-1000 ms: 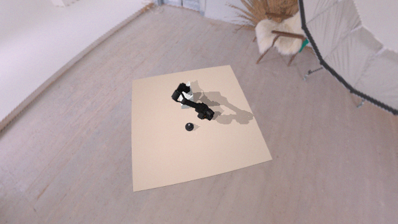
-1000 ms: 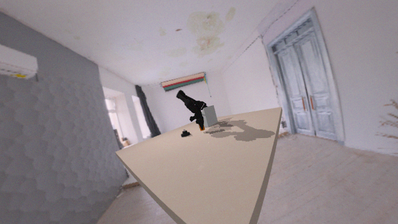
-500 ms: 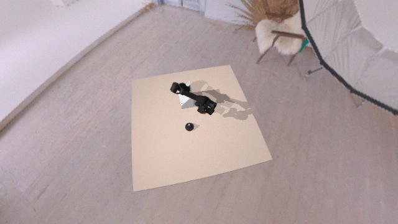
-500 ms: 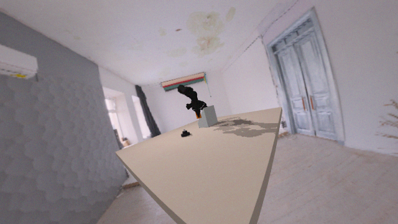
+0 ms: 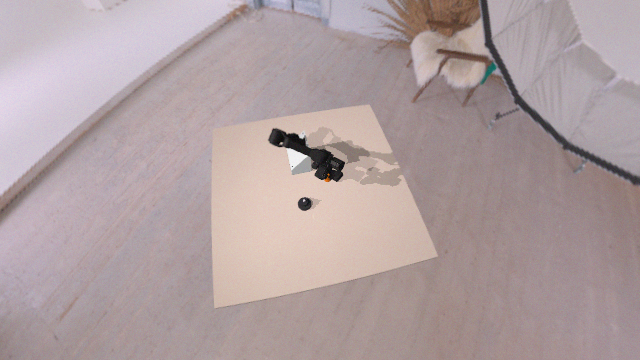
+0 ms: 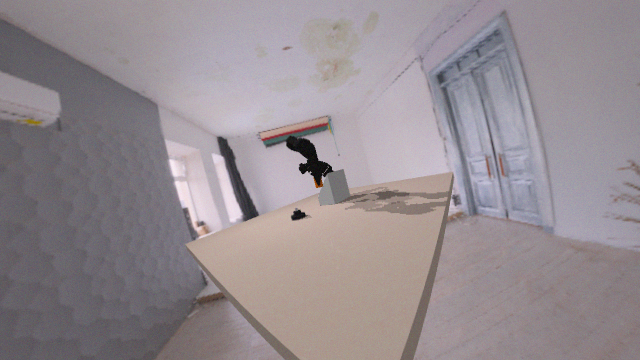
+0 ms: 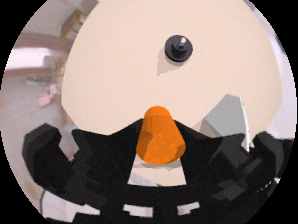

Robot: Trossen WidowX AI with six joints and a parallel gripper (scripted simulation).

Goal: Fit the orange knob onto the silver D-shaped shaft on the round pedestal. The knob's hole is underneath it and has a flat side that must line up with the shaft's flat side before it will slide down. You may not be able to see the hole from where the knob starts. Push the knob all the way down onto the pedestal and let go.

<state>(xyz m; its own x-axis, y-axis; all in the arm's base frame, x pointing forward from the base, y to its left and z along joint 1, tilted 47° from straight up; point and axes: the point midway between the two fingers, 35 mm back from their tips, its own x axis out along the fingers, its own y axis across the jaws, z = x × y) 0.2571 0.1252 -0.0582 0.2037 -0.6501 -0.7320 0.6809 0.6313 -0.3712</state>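
Right now my gripper tip is 40 mm below the orange knob. The rest, counted from my gripper tip: round pedestal 80 mm ahead, 150 mm to the right, 120 mm below.
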